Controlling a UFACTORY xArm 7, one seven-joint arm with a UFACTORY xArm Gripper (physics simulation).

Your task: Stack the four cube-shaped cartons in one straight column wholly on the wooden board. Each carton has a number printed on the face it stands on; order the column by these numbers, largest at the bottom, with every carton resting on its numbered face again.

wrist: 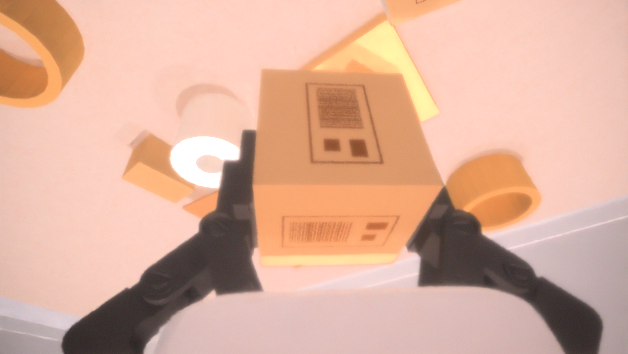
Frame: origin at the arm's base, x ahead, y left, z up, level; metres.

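Seen in the pictures: gripper, fingertip midpoint: [328, 155].
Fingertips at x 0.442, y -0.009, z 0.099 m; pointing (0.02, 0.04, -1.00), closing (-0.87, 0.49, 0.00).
Note:
A point is followed by its place in that frame.
My gripper [328, 155] {x 0.442, y -0.009, z 0.099 m} is shut on a cube-shaped carton [282, 125] {x 0.445, y -0.045, z 0.114 m}, with one finger on its left side and one on its right. Two faces with printed barcode labels show on this carton; its numbered face does not show. A flat, brightly lit yellow piece [419, 85] {x 0.380, y 0.102, z -0.056 m}, which looks like the wooden board, lies below and behind the held carton, partly hidden by it. Part of another carton [407, 11] {x 0.382, y 0.004, z -0.010 m} shows at the top edge; its number does not show. The other two cartons cannot be made out.
A white roll [212, 117] {x 0.558, y 0.031, z -0.033 m} stands left of the held carton, beside a wooden block [159, 172] {x 0.647, y 0.062, z -0.028 m}. An orange-brown corner [202, 204] {x 0.667, y 0.149, z -0.049 m} shows by the left finger. A large wooden ring [71, 47] {x 0.620, y -0.065, z -0.049 m} is at upper left, a smaller one [487, 175] {x 0.331, y 0.255, z -0.040 m} right of the gripper, near the table's edge.

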